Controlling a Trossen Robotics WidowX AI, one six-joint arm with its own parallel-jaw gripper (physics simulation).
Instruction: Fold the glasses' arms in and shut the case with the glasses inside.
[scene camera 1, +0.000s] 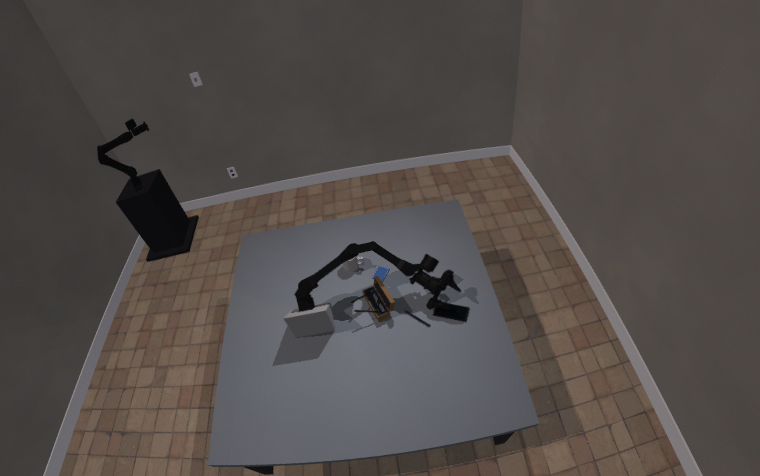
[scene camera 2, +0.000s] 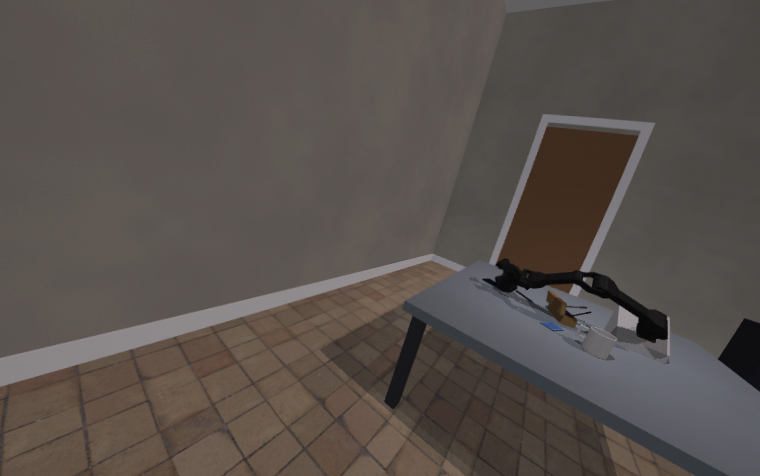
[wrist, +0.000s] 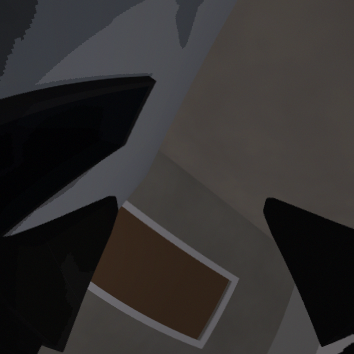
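Where they show: gripper, fingertip midpoint: (scene camera 1: 455, 300) (scene camera 2: 497, 271) (wrist: 191, 204); arm's base, link origin: (scene camera 1: 306, 309) (scene camera 2: 645, 332).
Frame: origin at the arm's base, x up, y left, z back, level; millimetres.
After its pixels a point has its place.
Observation:
An orange-brown glasses case (scene camera 1: 384, 293) @(z -351, x 12, y -9 mm) (scene camera 2: 556, 307) @(z -345, x -29, y 50 mm) stands open near the middle of the table, its lid raised. The dark glasses (scene camera 1: 367, 310) @(z -263, x -22, y -60 mm) (scene camera 2: 579, 313) @(z -248, x -26, y 27 mm) lie in its lower half. Their two arms are unfolded and stick out over the case's side towards the arm's base. My gripper (scene camera 1: 445, 297) @(z -639, x -2, y -119 mm) (wrist: 191, 204) @(z -639, x -2, y -119 mm) is open and empty, beyond the lid side of the case, near a flat black slab. It is tilted, and the wrist view looks past the table's edge to a door. The case and glasses do not show in the wrist view.
The flat black slab (scene camera 1: 451, 312) @(z -620, x -76, y -128 mm) (wrist: 75, 135) @(z -628, x -76, y -114 mm) lies by the gripper. A dark stick (scene camera 1: 417, 319) @(z -467, x -78, y -121 mm) (scene camera 2: 525, 296) @(z -463, x -76, y -104 mm) lies between it and the case. A blue card (scene camera 1: 380, 273) @(z -356, x -79, y 177 mm) (scene camera 2: 551, 325) @(z -360, x -79, y 180 mm) and a white mug (scene camera 2: 599, 343) @(z -233, x -30, y 306 mm) are beside the case. My arm's base stands on a white block (scene camera 1: 310, 323) @(z -16, x 11, y -86 mm).

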